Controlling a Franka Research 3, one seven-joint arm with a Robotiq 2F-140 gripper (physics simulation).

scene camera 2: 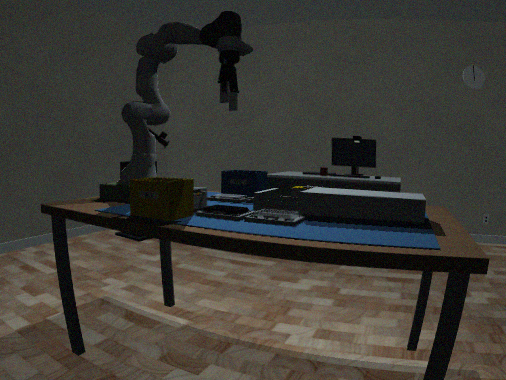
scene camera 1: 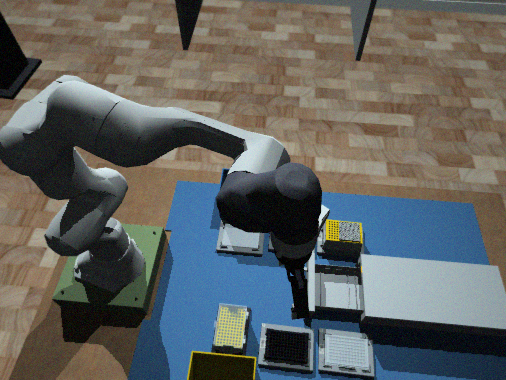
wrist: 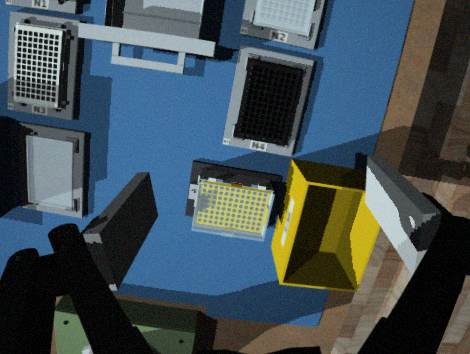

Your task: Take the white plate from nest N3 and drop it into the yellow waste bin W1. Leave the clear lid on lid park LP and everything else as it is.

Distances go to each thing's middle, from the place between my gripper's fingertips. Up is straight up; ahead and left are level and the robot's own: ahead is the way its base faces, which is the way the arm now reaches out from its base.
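Labels:
Black plate (wrist: 270, 90): 350 mm below my hand, 20 mm ahead, 40 mm to the right of it.

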